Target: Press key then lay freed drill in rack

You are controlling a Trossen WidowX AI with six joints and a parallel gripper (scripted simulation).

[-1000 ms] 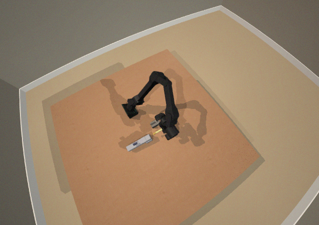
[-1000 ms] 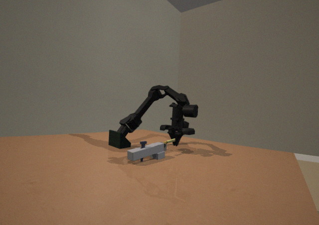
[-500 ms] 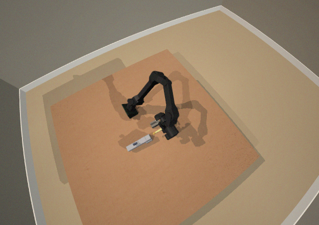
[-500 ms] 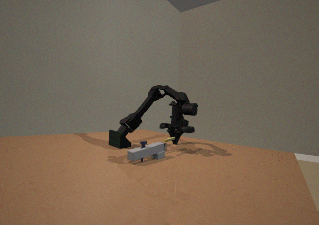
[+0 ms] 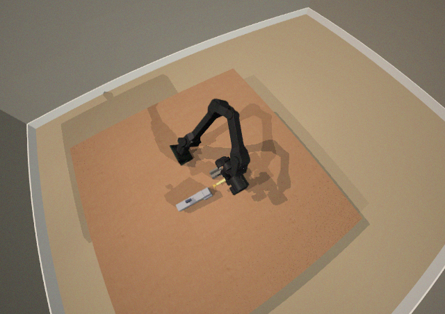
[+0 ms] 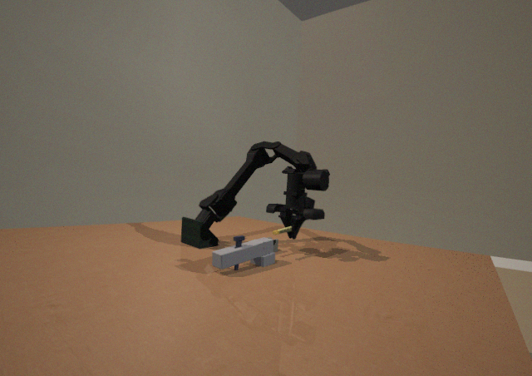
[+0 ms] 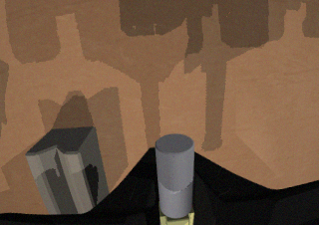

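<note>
Right now the ribbed grey rack is 70 mm behind my gripper tip, 40 mm to the right of it and 30 mm below it. The rest, counted from my gripper tip: dark t-shaped key 20 mm ahead, 230 mm to the right; light grey holder block 20 mm ahead, 200 mm to the right, 20 mm below; drill 40 mm to the right, 30 mm above.
</note>
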